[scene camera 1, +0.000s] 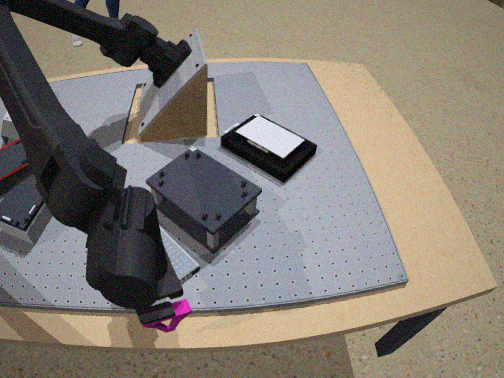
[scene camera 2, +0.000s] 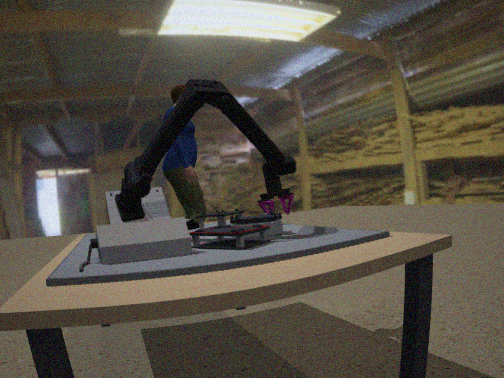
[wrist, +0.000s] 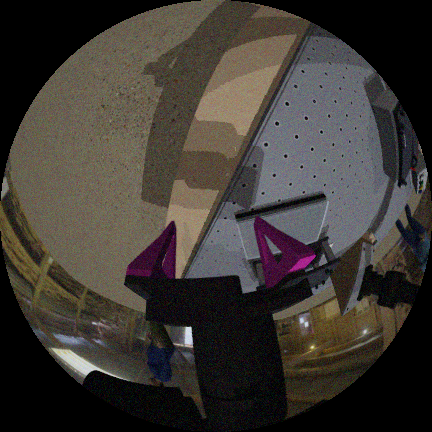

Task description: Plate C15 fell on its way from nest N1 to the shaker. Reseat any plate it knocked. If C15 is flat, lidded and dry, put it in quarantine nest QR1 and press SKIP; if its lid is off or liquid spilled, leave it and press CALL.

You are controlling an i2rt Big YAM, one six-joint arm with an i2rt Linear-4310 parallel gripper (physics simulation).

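Places are measured from the arm's base along level axes (x ahead, y left, z up), in centimetres.
Pixels of known places: gripper, fingertip midpoint: [scene camera 1: 159,306] [wrist: 215,222]; arm's base at its link origin: [scene camera 1: 173,64] [scene camera 2: 129,207] [wrist: 363,281].
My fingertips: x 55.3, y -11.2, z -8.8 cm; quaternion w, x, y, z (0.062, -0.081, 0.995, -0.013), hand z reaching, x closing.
For each thing: its top centre in the pictures, then the offset to it from my fingertips. "*": a spot on its surface instead.
- dark raised platform at its top centre: [scene camera 1: 201,180] [wrist: 299,291] [scene camera 2: 220,210] dx -19.1, dy +11.2, dz +4.6 cm
- lid at its top centre: [scene camera 1: 270,135] dx -31.3, dy +27.9, dz +1.4 cm
- grey block with a dark top, surface spot: [scene camera 1: 22,237] * dx -18.6, dy -25.8, dz -0.9 cm
- red-edged platform at its top centre: [scene camera 2: 228,227] dx -39.9, dy -33.9, dz +2.3 cm
- grey box at its top centre: [scene camera 2: 138,221] dx -62.9, dy -33.6, dz +6.1 cm
A pale plate with rows of bluish wells [scene camera 1: 183,260] [wrist: 287,227] lies on the perforated board beside the dark raised platform [scene camera 1: 202,187]; the arm partly hides it in scene camera 1. No label is readable. I cannot tell whether it is fully flat, lidded or dry. My gripper [scene camera 1: 162,326] [scene camera 2: 278,213] [wrist: 215,222] is open and empty, with magenta fingers. It hangs above the table's edge strip, and in the wrist view its right finger overlaps the plate. A white-topped plate or lid [scene camera 1: 272,135] sits on a black block. Nests N1 and QR1 and the SKIP and CALL labels cannot be read.
The wedge mount [scene camera 1: 182,112] [wrist: 345,275] stands behind the platform. At the left are a grey block with a dark top [scene camera 1: 22,237] and a red-edged platform [scene camera 1: 12,161] [scene camera 2: 230,230]. A grey box [scene camera 2: 145,240] and a panel with coloured buttons [wrist: 420,181] also show.
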